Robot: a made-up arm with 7 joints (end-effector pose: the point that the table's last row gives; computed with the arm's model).
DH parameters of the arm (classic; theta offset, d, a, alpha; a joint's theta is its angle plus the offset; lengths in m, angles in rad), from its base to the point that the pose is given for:
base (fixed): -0.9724 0 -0.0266 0
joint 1: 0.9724 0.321 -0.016 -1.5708
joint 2: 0 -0.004 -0.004 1.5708
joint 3: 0 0.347 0.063 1.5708
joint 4: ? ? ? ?
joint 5: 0 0.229 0.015 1.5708
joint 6: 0 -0.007 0.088 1.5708
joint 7: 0 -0.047 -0.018 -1.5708
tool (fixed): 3.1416 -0.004 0 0
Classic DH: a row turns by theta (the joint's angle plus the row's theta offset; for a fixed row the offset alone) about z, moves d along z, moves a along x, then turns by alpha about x.
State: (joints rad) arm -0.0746 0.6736 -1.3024 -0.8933 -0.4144 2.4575 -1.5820
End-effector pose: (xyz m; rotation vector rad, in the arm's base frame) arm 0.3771 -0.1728 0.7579 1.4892 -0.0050 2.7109
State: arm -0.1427 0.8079 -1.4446 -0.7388 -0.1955 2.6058 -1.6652
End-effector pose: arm 0.3965 -0.1588 0.7368 1.5581 0.3324 2.6891
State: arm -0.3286 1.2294 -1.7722 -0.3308 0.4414 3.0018 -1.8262
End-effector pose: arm 0.4599 -0.1449 0.5643 -1.5523 -0.9995 -2.0894
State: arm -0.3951 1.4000 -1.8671 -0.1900 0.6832 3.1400 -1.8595
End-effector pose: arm 0.4647 -0.1565 0.4742 -1.4293 -1.0229 -1.8500
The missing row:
joint 4: 0 0.006 -0.055 -1.5708
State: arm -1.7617 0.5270 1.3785 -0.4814 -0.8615 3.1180 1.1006
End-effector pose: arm 0.0253 -0.2050 0.8202 2.2253 0.3332 -0.3549
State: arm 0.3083 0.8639 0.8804 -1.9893 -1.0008 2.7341 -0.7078
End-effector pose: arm 0.2320 0.3712 0.4350 -1.1751 0.6045 -0.3282
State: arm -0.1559 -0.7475 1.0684 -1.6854 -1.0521 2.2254 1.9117
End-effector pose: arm -0.1707 0.3882 0.6732 1.5826 1.3568 -0.7229
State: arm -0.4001 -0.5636 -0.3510 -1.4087 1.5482 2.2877 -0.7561
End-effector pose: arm -0.1170 -0.1278 0.8304 1.4571 1.2076 -0.3793
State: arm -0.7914 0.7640 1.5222 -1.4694 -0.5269 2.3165 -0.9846
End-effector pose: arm 0.4177 0.0088 0.6846 -0.3984 1.0878 -0.9302
